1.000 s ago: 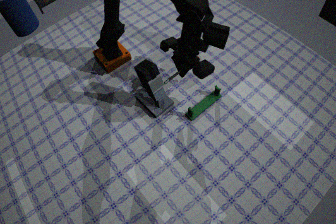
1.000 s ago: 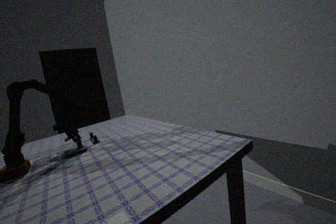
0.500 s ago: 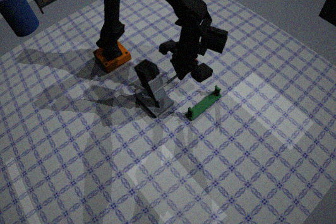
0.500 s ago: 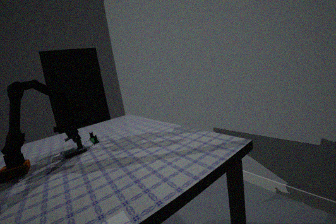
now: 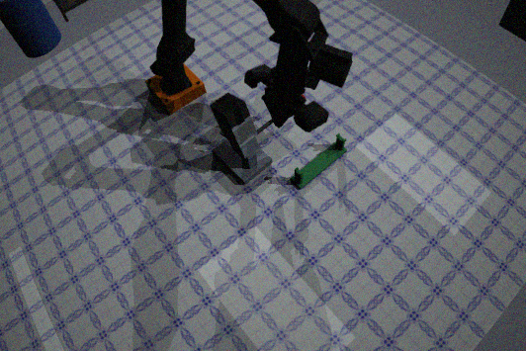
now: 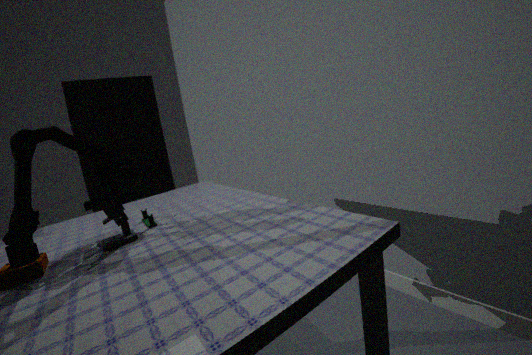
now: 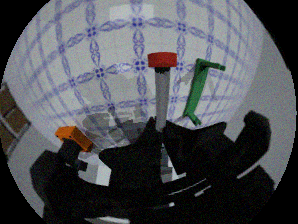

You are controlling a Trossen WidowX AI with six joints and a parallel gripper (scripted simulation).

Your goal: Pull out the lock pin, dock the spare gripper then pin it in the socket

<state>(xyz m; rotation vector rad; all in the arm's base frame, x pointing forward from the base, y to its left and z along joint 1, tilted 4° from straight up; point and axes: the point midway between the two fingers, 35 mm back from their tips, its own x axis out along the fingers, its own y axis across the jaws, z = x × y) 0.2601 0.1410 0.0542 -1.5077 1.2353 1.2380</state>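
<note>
The socket is 10 mm ahead of my gripper tip and 90 mm to the right of it. From my gripper tip the other things lie so: green cradle: 100 mm ahead, 40 mm to the left, 20 mm below; dark spare gripper: 10 mm ahead, 90 mm to the right, 80 mm above.
</note>
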